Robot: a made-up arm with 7 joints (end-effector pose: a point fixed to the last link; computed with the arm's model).
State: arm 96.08 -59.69 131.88 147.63 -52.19 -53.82 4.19
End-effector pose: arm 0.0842 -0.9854 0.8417 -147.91 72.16 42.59
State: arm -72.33 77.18 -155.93 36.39 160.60 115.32 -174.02
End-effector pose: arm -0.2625 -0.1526 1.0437 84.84 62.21 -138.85
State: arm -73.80 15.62 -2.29 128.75 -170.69 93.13 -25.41
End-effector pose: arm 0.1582 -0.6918 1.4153 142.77 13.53 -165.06
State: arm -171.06 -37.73 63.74 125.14 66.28 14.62 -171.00
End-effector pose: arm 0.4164 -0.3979 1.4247 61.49 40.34 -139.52
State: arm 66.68 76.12 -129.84 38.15 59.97 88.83 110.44
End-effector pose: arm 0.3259 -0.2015 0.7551 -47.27 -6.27 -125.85
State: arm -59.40 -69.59 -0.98 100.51 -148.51 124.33 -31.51
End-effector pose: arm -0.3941 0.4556 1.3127 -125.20 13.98 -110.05
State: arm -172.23 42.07 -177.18 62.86 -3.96 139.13 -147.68
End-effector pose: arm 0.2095 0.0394 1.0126 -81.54 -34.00 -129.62
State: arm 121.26 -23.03 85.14 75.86 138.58 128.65 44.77
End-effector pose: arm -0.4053 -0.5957 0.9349 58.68 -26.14 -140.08
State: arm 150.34 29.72 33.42 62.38 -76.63 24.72 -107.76
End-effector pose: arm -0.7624 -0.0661 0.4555 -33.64 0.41 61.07
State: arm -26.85 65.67 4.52 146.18 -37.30 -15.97 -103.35
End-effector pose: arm 1.0302 -0.4241 0.7716 27.97 64.51 -106.05
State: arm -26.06 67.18 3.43 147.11 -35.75 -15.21 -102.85
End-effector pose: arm 1.0396 -0.4213 0.7522 25.11 65.66 -108.98
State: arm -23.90 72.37 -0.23 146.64 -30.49 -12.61 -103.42
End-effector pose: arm 1.0692 -0.4186 0.6415 5.76 65.95 -128.26
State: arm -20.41 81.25 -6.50 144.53 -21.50 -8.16 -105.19
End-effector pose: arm 1.0909 -0.4073 0.4332 -21.34 58.53 -155.41
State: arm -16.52 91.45 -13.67 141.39 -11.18 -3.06 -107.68
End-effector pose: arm 1.0636 -0.3876 0.1915 -35.27 43.84 -170.02
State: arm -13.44 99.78 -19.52 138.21 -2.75 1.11 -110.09
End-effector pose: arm 0.9972 -0.3741 0.0040 -39.38 29.96 -175.50
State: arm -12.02 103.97 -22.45 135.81 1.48 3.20 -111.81
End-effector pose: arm 0.9437 -0.3735 -0.0882 -40.01 22.02 -177.25
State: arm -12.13 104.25 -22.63 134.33 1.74 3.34 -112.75
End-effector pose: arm 0.9268 -0.3799 -0.1049 -39.89 19.95 -177.30
